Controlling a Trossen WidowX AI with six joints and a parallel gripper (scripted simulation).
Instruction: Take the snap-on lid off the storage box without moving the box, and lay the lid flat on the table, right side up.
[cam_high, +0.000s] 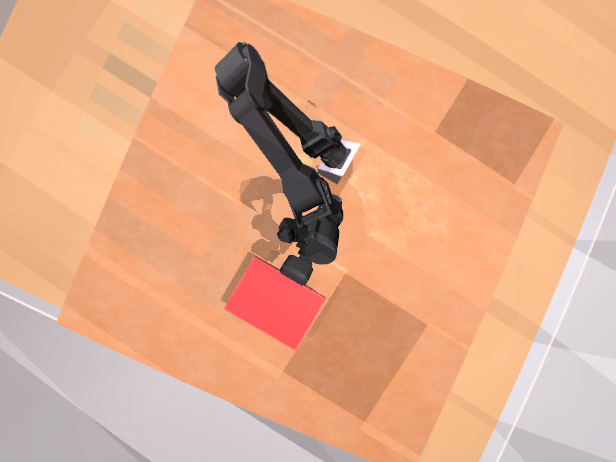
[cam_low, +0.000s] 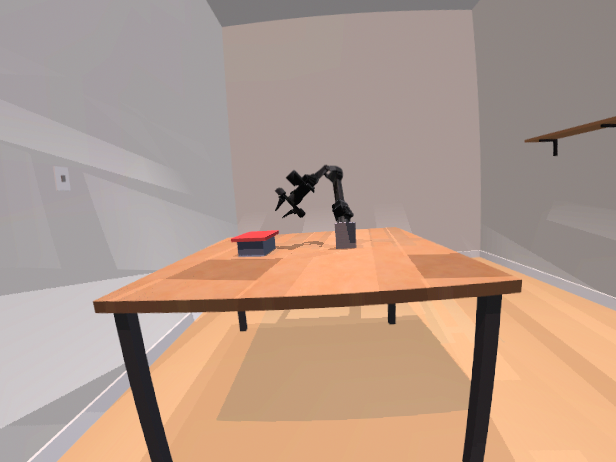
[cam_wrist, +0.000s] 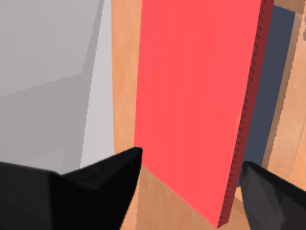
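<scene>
The red lid is 130 mm ahead of my gripper tip and 100 mm below it. Round my gripper tip: blue-grey storage box 150 mm below, 130 mm ahead.
</scene>
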